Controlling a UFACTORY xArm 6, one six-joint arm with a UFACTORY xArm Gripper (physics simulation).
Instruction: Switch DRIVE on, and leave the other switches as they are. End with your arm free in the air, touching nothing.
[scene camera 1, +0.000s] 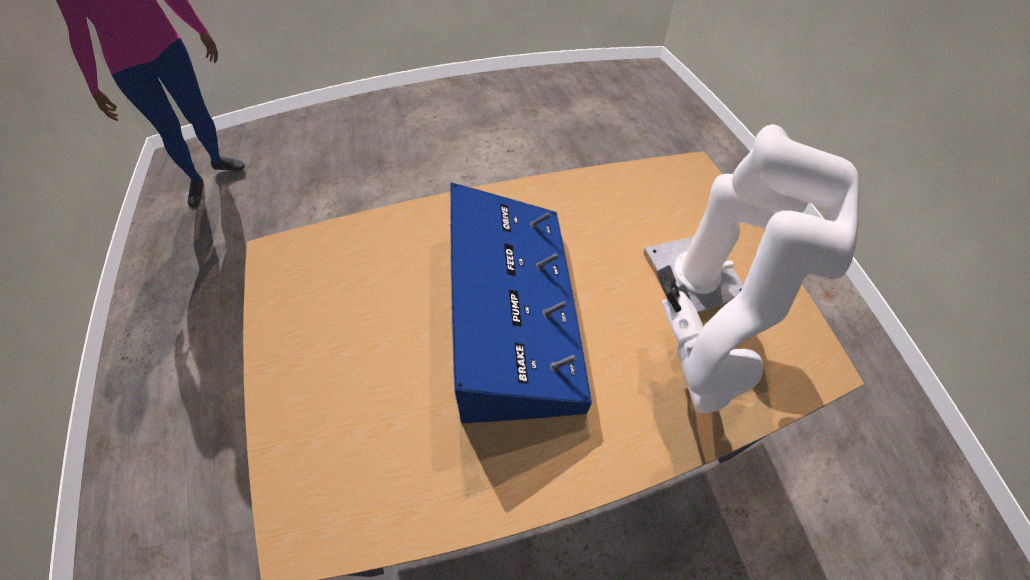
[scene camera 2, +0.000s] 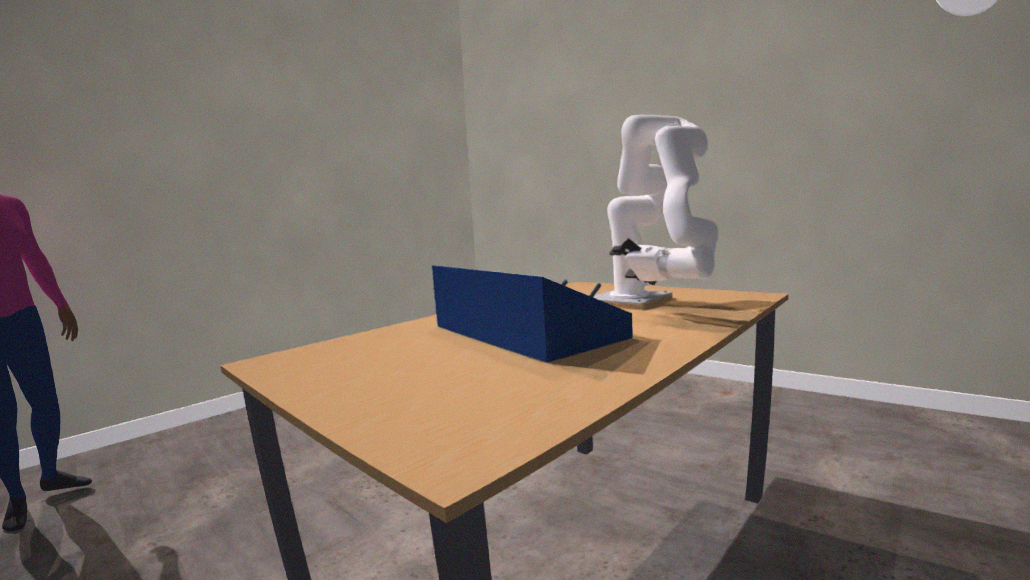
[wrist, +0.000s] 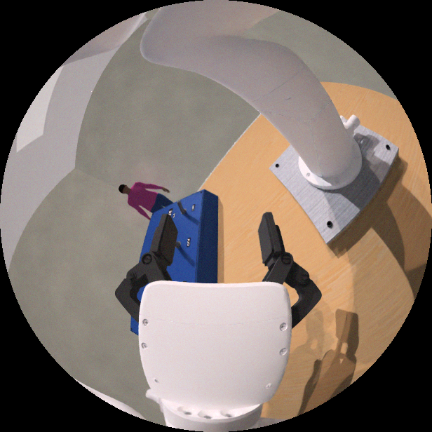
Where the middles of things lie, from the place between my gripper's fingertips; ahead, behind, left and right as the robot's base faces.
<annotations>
The blue switch panel (scene camera 1: 505, 344) is 320 mm ahead of my hand, 80 mm to the right of it and 70 mm below it.
</annotations>
